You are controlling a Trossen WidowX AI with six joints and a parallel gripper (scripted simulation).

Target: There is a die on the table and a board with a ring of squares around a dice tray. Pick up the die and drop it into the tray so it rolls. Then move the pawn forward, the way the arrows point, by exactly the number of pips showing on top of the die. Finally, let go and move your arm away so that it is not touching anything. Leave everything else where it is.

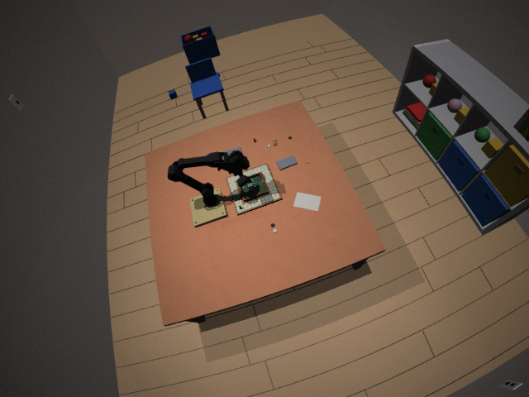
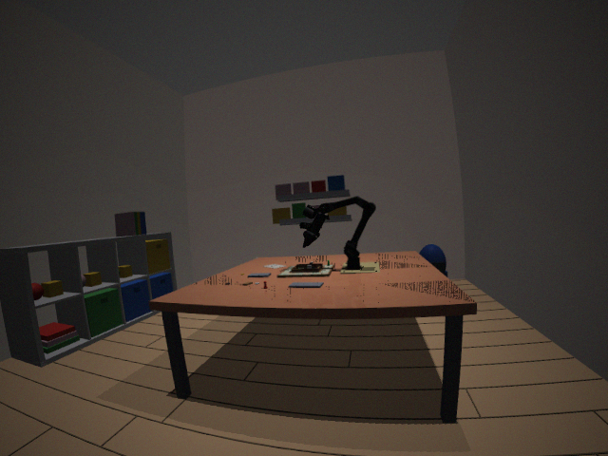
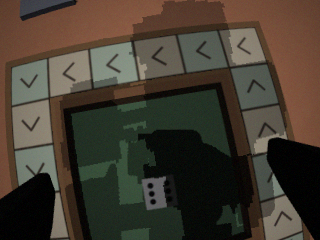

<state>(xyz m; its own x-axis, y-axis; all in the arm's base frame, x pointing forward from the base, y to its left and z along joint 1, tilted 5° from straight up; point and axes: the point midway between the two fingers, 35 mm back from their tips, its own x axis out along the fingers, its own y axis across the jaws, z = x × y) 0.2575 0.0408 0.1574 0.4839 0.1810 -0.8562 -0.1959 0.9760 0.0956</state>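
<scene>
Now: the dark green pawn 13 cm to the right of my gripper tip, 12 cm below it and 9 cm behind it. The rest, counted from my gripper tip: white card: 31 cm ahead, 15 cm to the right, 15 cm below; green dice tray: 14 cm below.
</scene>
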